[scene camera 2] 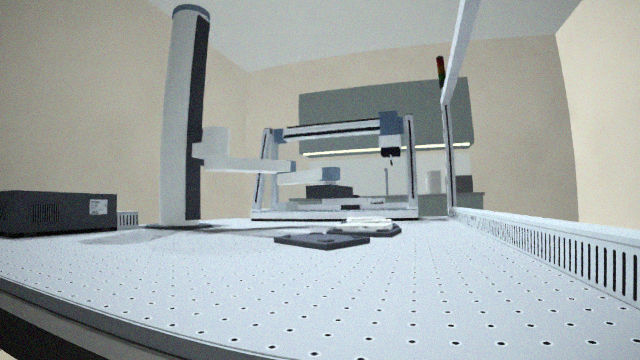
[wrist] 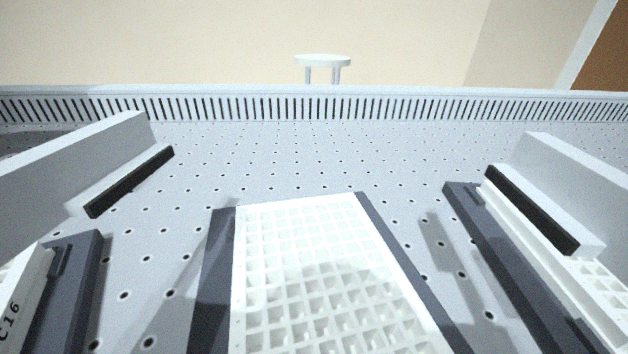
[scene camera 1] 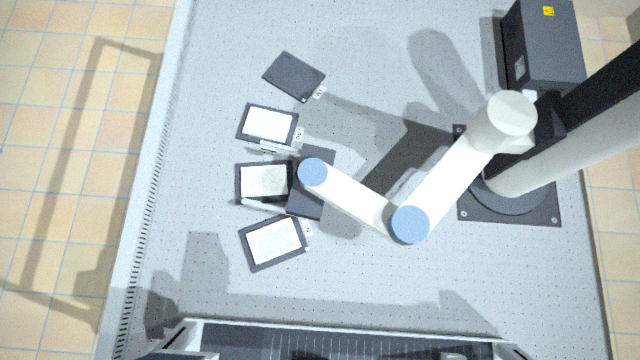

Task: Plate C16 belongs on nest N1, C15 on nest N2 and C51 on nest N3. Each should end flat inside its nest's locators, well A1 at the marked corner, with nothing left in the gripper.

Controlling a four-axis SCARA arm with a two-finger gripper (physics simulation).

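Seen in the pictures: gripper, between the fingertips: (scene camera 2: 377,200) (wrist: 325,142) (scene camera 1: 251,171); arm's base, origin of its link: (scene camera 1: 502,174).
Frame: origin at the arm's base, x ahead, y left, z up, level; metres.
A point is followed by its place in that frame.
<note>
My gripper (scene camera 1: 251,173) {x 0.724, y 0.077, z 0.099 m} (wrist: 325,142) {x 0.724, y 0.077, z 0.099 m} is open and empty, above the middle nest, its fingers wide apart on either side of a white plate (scene camera 1: 264,181) {x 0.698, y 0.084, z 0.038 m} (wrist: 310,250) {x 0.717, y 0.083, z 0.039 m}. That plate lies in the dark middle nest (scene camera 1: 237,184) {x 0.775, y 0.095, z 0.025 m} (wrist: 210,280) {x 0.711, y 0.137, z 0.025 m}; its code and the nest's label are hidden. Plate C16 (scene camera 1: 275,241) {x 0.651, y 0.246, z 0.028 m} (wrist: 25,285) {x 0.706, y 0.222, z 0.034 m} lies in nest N1 (scene camera 1: 249,266) (wrist: 65,295). Another white plate (scene camera 1: 268,124) {x 0.707, y -0.091, z 0.037 m} (wrist: 597,285) {x 0.686, y -0.061, z 0.036 m} lies in the nest (scene camera 1: 241,131) (wrist: 500,265) on the other side; its code is not readable. Nest N3 (scene camera 1: 294,75) {x 0.646, y -0.272, z 0.025 m} (scene camera 2: 322,241) {x 0.676, y -0.343, z 0.026 m} holds no plate.
A dark control box (scene camera 1: 545,47) {x -0.093, y -0.363, z 0.128 m} (scene camera 2: 60,212) {x -0.034, y -0.432, z 0.073 m} stands near the arm's column (scene camera 2: 179,120) {x 0.047, y -0.059, z 0.401 m}. A gantry frame (scene camera 2: 411,170) {x 0.828, y 0.500, z 0.231 m} stands behind the nests in scene camera 2. A slotted rail (scene camera 1: 145,200) {x 1.006, y 0.166, z 0.056 m} (scene camera 2: 565,240) {x 1.004, y -0.517, z 0.045 m} (wrist: 310,107) {x 1.004, y 0.063, z 0.033 m} borders the table.
</note>
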